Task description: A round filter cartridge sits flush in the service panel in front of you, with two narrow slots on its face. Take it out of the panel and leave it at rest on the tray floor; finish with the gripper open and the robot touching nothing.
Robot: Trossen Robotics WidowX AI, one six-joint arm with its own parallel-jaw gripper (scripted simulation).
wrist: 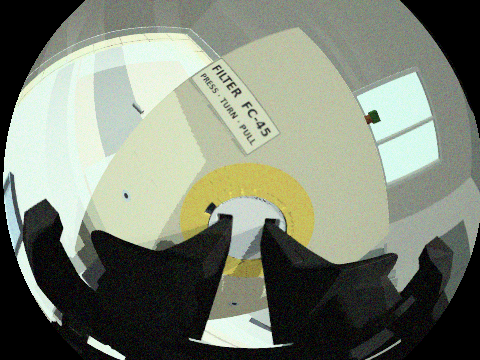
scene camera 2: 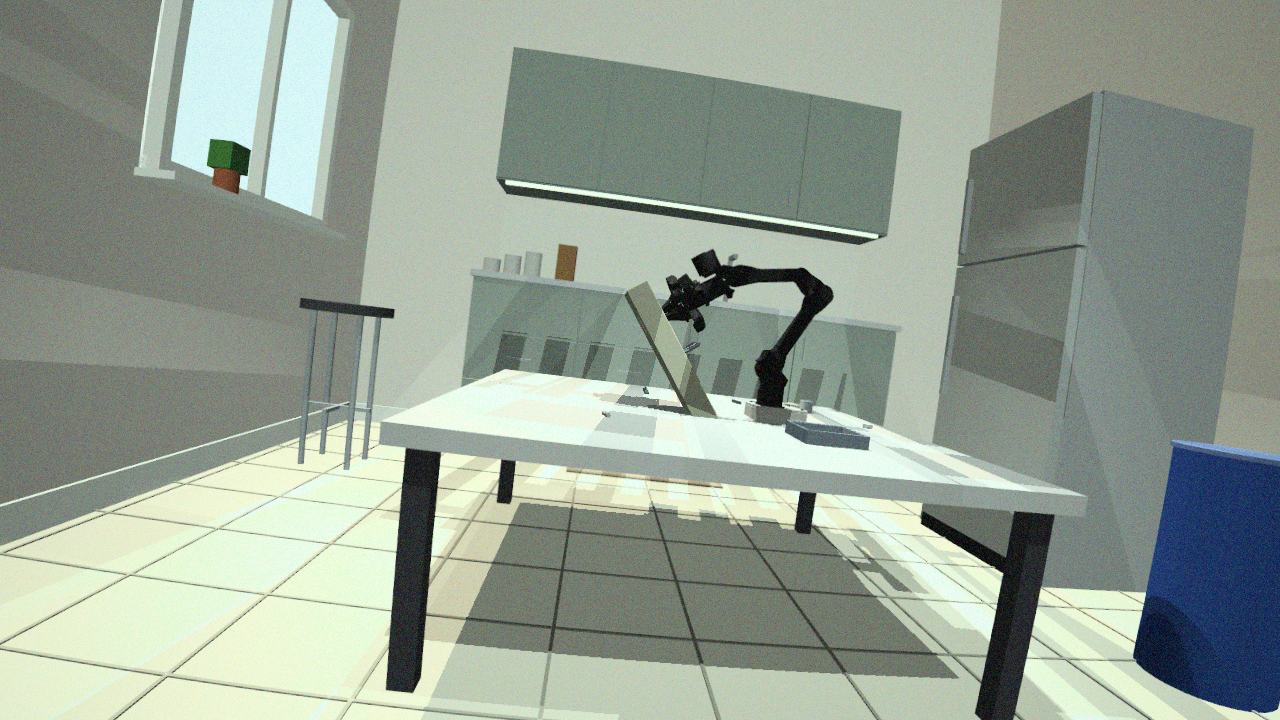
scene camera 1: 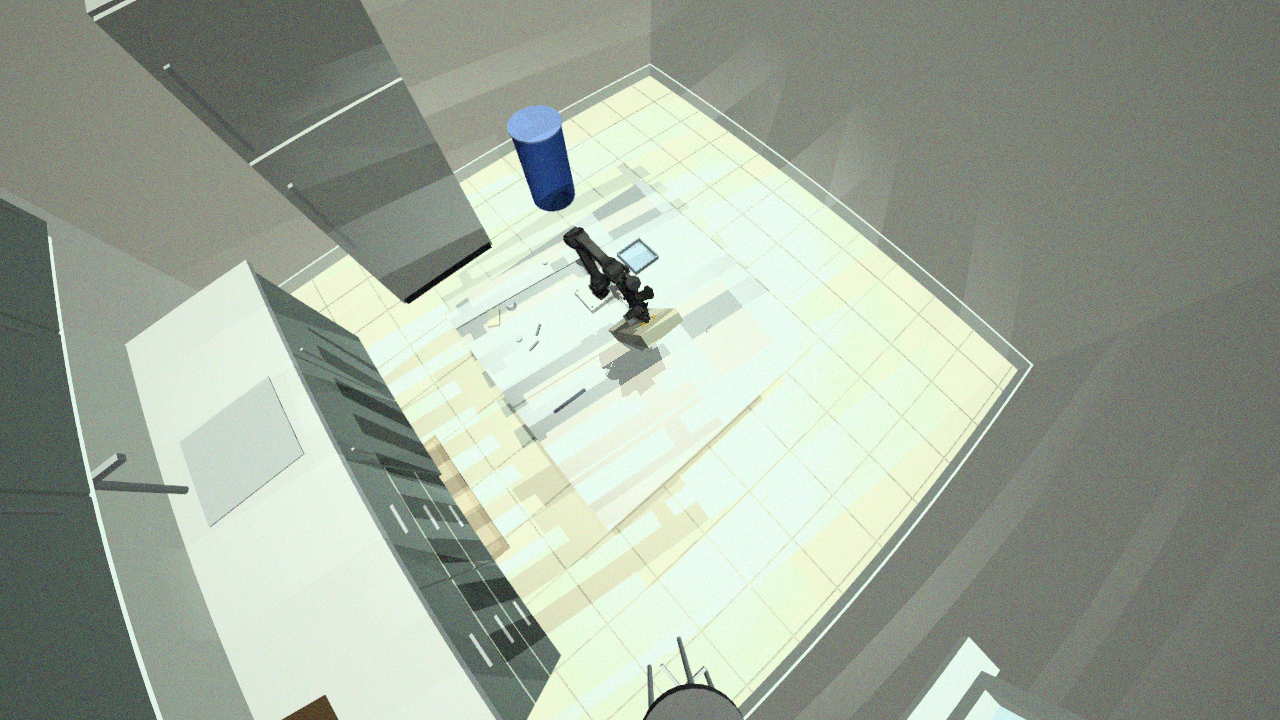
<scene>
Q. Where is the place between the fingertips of the gripper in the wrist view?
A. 247,224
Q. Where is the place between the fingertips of the gripper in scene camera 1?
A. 649,322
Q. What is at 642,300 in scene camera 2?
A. A beige service panel.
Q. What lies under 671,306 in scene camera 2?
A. The gripper.
</scene>
